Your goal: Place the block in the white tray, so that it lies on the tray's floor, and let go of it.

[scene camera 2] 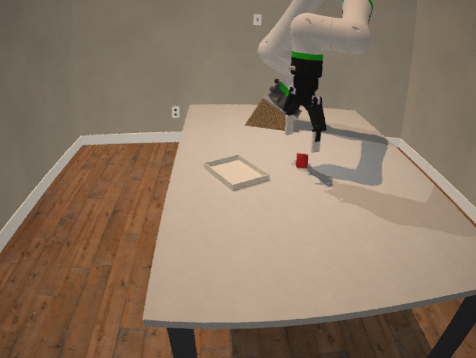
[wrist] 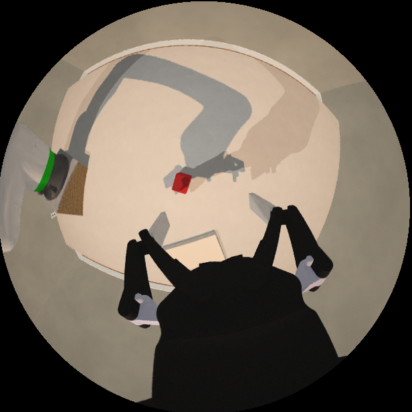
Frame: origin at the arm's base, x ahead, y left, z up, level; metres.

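Where they show: gripper, fingertip midpoint: (scene camera 2: 301,142); arm's base, link origin: (scene camera 2: 283,104).
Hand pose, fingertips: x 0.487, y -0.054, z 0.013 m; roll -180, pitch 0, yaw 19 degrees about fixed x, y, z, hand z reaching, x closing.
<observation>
Each offset is from my fingertips to the top centre of the thing. Level surfaces: height alone.
The red block {dx -0.056, dy +0.026, dz -0.068 m} (scene camera 2: 302,160) (wrist: 181,183) sits on the table, to the right of the white tray in the scene view. The white tray {dx -0.007, dy -0.198, dz -0.087 m} (scene camera 2: 251,183) (wrist: 218,243) lies flat on the table with its low rim up; in the wrist view it is partly hidden behind the gripper body. My gripper (scene camera 2: 302,135) (wrist: 208,209) is open, its fingers wide apart and pointing down. It hangs above the table near the block, with nothing between its fingers. In the wrist view the block lies beyond the fingertips, a little left of the middle between them.
The table {dz -0.107 m} (scene camera 2: 240,260) (wrist: 300,165) carries a brown wedge-shaped base (scene camera 2: 265,116) (wrist: 75,192) under the arm, at the back in the scene view and at the left in the wrist view. The arm's shadow falls on the table beside the block.
</observation>
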